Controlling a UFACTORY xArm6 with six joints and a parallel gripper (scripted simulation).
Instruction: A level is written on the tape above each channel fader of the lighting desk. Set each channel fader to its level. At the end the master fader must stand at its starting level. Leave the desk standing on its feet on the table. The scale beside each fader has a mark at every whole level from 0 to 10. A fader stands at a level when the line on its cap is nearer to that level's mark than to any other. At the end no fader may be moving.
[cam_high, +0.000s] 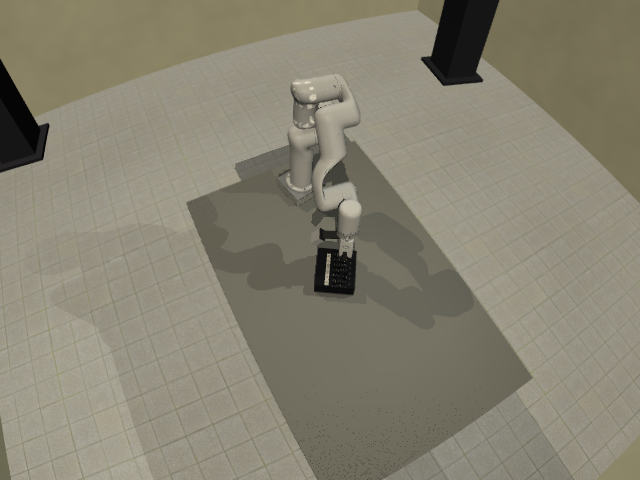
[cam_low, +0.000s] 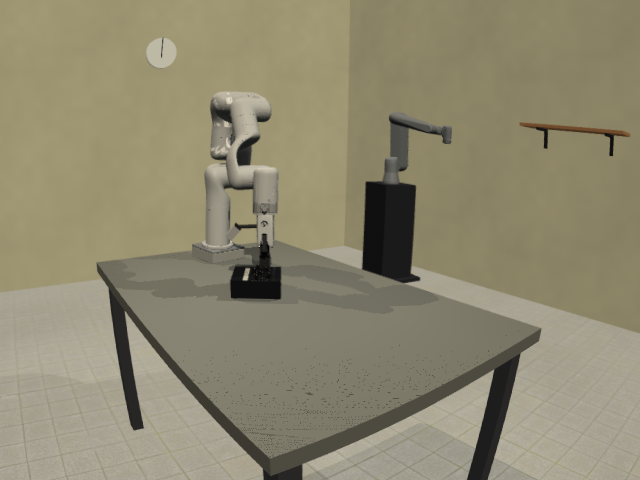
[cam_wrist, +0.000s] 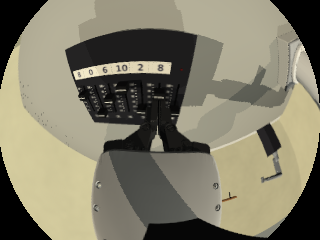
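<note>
My gripper is now 2 cm past the master fader cap, 1 cm to the right of it and 1 cm above it.
</note>
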